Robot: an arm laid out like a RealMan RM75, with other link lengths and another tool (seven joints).
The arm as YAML. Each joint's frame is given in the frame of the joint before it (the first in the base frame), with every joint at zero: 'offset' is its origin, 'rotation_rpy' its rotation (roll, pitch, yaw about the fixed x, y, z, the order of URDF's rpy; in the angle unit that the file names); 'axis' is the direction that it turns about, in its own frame. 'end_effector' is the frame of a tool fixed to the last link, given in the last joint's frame.
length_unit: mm
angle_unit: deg
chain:
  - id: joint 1
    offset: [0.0, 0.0, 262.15]
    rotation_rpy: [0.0, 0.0, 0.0]
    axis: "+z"
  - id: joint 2
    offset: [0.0, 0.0, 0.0]
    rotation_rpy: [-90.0, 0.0, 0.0]
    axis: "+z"
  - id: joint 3
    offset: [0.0, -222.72, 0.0]
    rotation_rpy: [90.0, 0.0, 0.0]
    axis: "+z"
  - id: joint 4
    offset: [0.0, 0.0, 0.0]
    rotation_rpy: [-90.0, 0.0, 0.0]
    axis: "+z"
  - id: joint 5
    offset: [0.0, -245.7, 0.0]
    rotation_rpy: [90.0, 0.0, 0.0]
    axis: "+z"
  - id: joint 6
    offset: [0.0, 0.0, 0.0]
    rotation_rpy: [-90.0, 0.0, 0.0]
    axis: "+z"
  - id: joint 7
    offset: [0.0, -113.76, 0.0]
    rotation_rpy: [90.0, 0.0, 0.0]
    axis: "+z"
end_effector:
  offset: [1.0, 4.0, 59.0]
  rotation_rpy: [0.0, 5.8, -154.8]
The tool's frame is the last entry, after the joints.
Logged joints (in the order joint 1, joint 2, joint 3, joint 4, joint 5, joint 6, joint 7), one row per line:
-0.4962, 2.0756, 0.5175, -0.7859, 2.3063, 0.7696, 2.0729
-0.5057, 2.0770, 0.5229, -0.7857, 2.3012, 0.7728, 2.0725
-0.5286, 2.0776, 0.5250, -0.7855, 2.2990, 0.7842, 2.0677
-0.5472, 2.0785, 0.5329, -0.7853, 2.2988, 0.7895, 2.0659
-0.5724, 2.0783, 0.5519, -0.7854, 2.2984, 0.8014, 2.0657
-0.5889, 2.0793, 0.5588, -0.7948, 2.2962, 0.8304, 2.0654
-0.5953, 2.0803, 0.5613, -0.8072, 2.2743, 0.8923, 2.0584
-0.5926, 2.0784, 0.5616, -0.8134, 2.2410, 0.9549, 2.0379
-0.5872, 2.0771, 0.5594, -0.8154, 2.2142, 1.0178, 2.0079
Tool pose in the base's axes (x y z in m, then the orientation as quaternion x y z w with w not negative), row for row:
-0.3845, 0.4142, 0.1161, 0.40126, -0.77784, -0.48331, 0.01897
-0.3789, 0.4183, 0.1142, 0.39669, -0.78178, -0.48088, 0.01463
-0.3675, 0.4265, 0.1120, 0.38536, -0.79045, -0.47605, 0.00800
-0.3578, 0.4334, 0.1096, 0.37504, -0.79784, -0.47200, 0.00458
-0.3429, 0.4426, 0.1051, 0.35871, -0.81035, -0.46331, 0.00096
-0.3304, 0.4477, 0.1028, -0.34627, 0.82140, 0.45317, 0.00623
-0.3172, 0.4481, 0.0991, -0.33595, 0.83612, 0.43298, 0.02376
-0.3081, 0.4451, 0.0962, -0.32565, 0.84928, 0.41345, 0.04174
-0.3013, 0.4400, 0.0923, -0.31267, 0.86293, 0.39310, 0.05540
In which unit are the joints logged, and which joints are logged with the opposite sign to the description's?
The joints are logged in radians. Opposite sign: joint 2, joint 4, joint 7.
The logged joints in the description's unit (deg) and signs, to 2 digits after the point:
-28.43, -118.92, 29.65, 45.03, 132.14, 44.09, -118.77
-28.97, -119.00, 29.96, 45.02, 131.85, 44.28, -118.75
-30.29, -119.04, 30.08, 45.01, 131.72, 44.93, -118.47
-31.35, -119.09, 30.53, 44.99, 131.71, 45.24, -118.37
-32.80, -119.08, 31.62, 45.00, 131.69, 45.92, -118.36
-33.74, -119.14, 32.02, 45.54, 131.56, 47.58, -118.34
-34.11, -119.19, 32.16, 46.25, 130.31, 51.13, -117.94
-33.95, -119.08, 32.18, 46.60, 128.40, 54.71, -116.76
-33.64, -119.01, 32.05, 46.72, 126.86, 58.32, -115.04

